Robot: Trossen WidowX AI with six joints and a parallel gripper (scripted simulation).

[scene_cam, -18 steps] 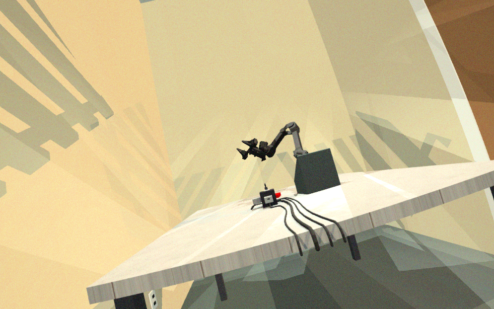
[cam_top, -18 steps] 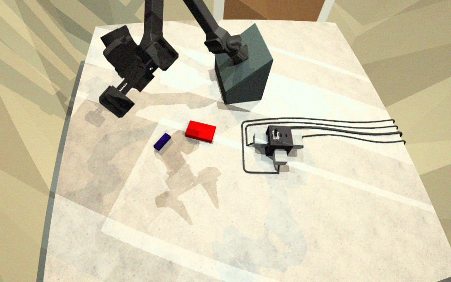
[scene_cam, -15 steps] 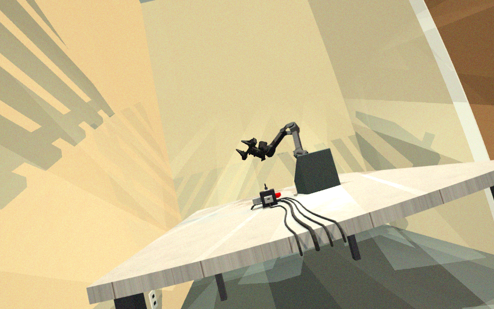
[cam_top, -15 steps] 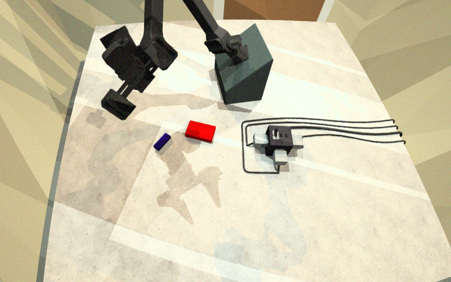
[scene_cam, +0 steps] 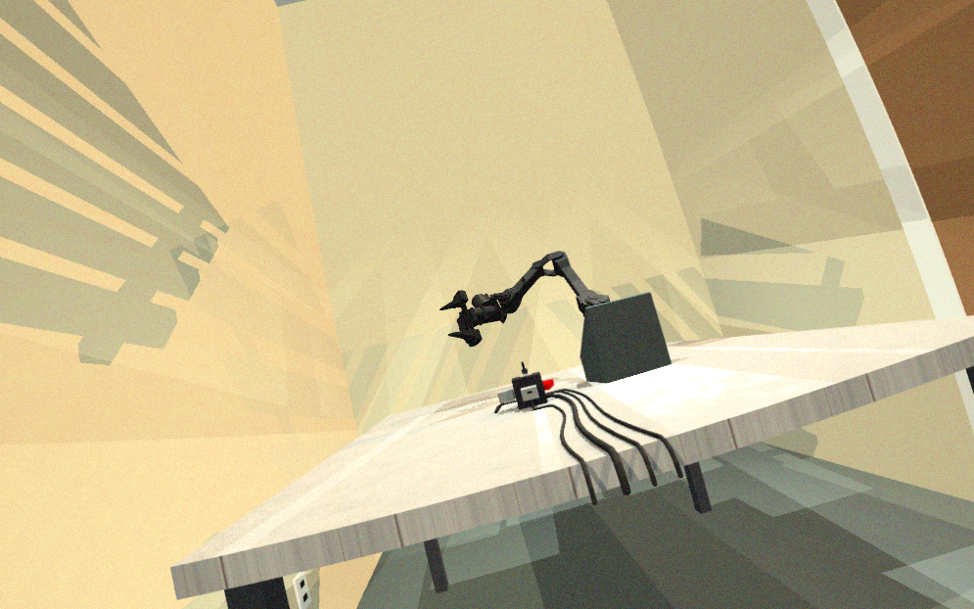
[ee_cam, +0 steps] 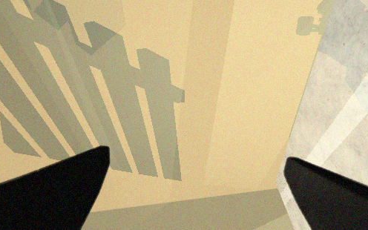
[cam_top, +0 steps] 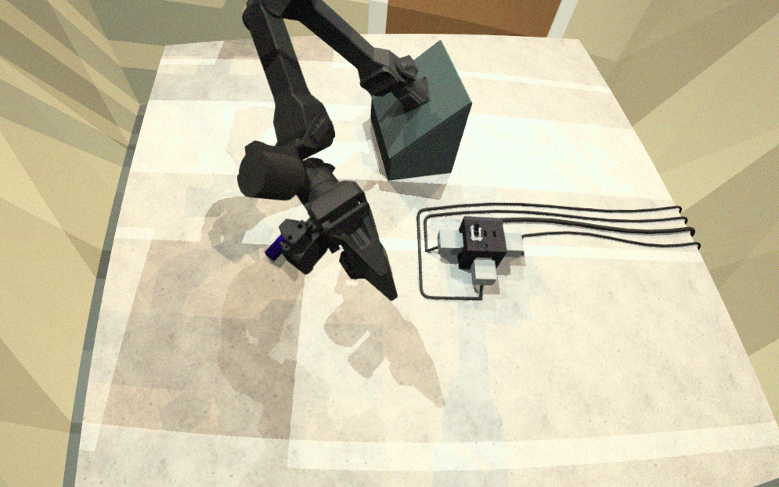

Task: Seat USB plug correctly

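Right now the USB plug is 200 mm below my gripper tip, 200 mm behind it and 190 mm to the left of it. Also, from my gripper tip: red block: 280 mm below, 260 mm behind, 50 mm to the right; blue block: 280 mm below, 220 mm behind, 180 mm to the right.
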